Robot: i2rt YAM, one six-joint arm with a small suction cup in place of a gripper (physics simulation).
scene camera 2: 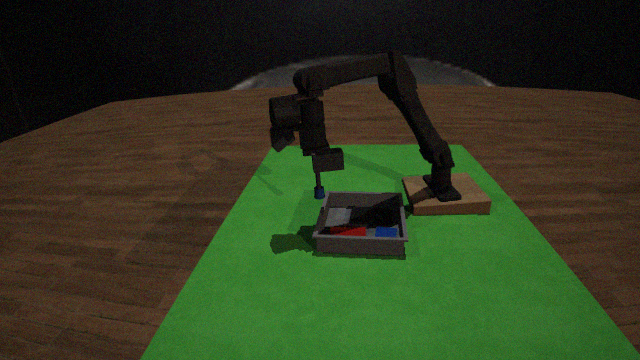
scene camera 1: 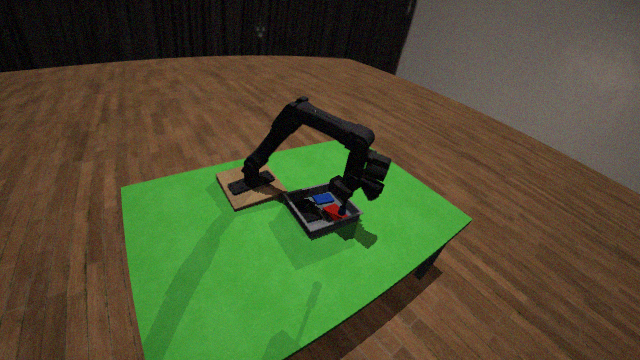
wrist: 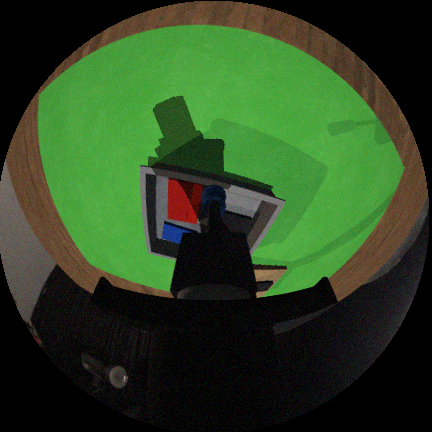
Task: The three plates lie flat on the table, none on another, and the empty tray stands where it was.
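Pixels of known places: end effector, tool point: (scene camera 2: 319, 196) (scene camera 1: 341, 212) (wrist: 213, 195); arm's base, origin of the base link: (scene camera 2: 440, 187) (scene camera 1: 251, 183).
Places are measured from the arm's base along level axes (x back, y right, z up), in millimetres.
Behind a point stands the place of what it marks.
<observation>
A grey tray (scene camera 1: 330, 231) @[z -21, x -377, y -126 mm] (scene camera 2: 360, 245) @[z -4, x -291, y -281 mm] (wrist: 145, 210) @[z 21, x -318, y -276 mm] stands on the green table and holds three plates. The red plate (scene camera 1: 331, 212) @[z -16, x -308, y -194 mm] (scene camera 2: 350, 231) @[z -16, x -309, y -199 mm] (wrist: 177, 205) @[z -16, x -310, y -221 mm] lies in it, partly shaded. The blue plate (scene camera 1: 323, 198) @[z -17, x -223, y -224 mm] (scene camera 2: 386, 232) @[z -17, x -216, y -212 mm] (wrist: 175, 233) @[z -17, x -228, y -232 mm] lies beside it, nearer the arm's base in the wrist view. The black plate (scene camera 1: 306, 210) @[z -17, x -245, y -113 mm] (wrist: 240, 224) @[z -16, x -277, y -86 mm] lies on the other side, partly hidden by the arm in the wrist view and hard to tell from shadow. My suction cup (scene camera 1: 342, 211) (scene camera 2: 319, 193) (wrist: 214, 194) is off and bare, above the tray near the red plate.
The arm's wooden base board (scene camera 1: 240, 202) @[z -11, x -80, y 94 mm] (scene camera 2: 452, 207) @[z -6, x -2, y -119 mm] (wrist: 272, 275) @[z -9, x -67, y 83 mm] stands close to one tray corner. The tray's raised walls surround the plates. The green table (scene camera 1: 225, 300) @[z -29, x -420, y 321 mm] (scene camera 2: 350, 310) @[z -29, x -328, y -466 mm] (wrist: 250, 75) @[z -29, x -567, y -114 mm] carries dark shadows of the arm and tray.
</observation>
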